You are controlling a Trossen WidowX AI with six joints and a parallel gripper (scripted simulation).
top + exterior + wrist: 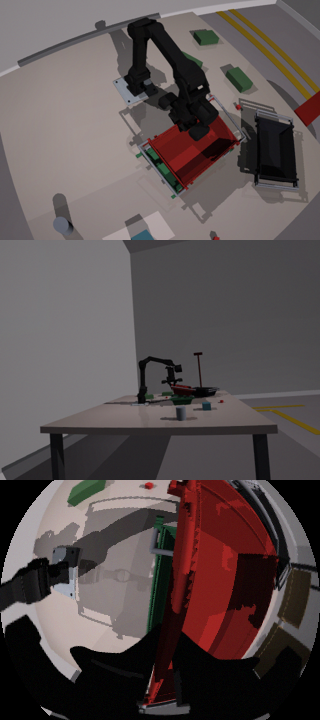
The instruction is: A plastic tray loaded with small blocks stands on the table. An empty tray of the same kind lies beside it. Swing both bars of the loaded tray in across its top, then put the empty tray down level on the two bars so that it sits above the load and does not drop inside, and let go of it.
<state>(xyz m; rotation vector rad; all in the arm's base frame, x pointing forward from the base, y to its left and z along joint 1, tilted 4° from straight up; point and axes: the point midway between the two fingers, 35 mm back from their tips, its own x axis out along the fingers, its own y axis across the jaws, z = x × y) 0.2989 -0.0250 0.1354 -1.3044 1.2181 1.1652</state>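
The red tray is 80 mm ahead of my gripper tip and 20 mm above it. Round my gripper tip: blue block: 230 mm ahead, 330 mm to the right, 90 mm below; grey cylinder: 50 mm ahead, 520 mm to the right, 70 mm below; small red cube: 380 mm ahead, 130 mm to the right, 100 mm below.
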